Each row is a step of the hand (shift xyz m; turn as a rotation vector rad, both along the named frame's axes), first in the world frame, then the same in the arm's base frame.
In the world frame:
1: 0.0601 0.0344 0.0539 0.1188 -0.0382 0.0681
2: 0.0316 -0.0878 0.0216 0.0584 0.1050 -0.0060
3: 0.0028 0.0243 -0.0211 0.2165 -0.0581 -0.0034
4: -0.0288 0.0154 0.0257 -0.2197 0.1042 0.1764
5: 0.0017 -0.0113 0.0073 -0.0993 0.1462 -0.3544
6: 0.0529 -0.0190 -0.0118 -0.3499 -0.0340 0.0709
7: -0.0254 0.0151 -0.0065 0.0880 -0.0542 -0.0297
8: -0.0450 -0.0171 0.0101 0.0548 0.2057 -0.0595
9: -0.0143 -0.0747 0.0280 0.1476 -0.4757 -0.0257
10: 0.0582 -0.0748 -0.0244 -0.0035 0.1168 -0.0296
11: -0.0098 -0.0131 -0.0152 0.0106 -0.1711 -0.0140
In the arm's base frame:
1: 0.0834 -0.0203 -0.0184 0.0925 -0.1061 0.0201
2: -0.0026 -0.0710 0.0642 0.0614 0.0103 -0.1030
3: -0.0065 0.0077 -0.0307 0.0696 -0.2087 -0.0431
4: 0.0142 0.0364 0.0142 0.0872 0.2667 0.1072
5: 0.0023 -0.0064 0.0117 -0.2744 0.1015 -0.2669
6: 0.0062 -0.0556 -0.0131 -0.1089 0.2770 0.2000
7: -0.0106 0.0279 -0.0049 -0.0065 -0.1068 -0.0109
8: -0.0181 0.0287 0.0356 0.0554 0.0603 -0.2053
9: -0.0125 -0.0253 0.0760 -0.1403 -0.3900 0.2773
10: -0.0232 -0.0932 0.0187 0.0197 0.0630 -0.1008
11: -0.0217 -0.0020 0.0049 -0.0729 -0.1066 0.1135

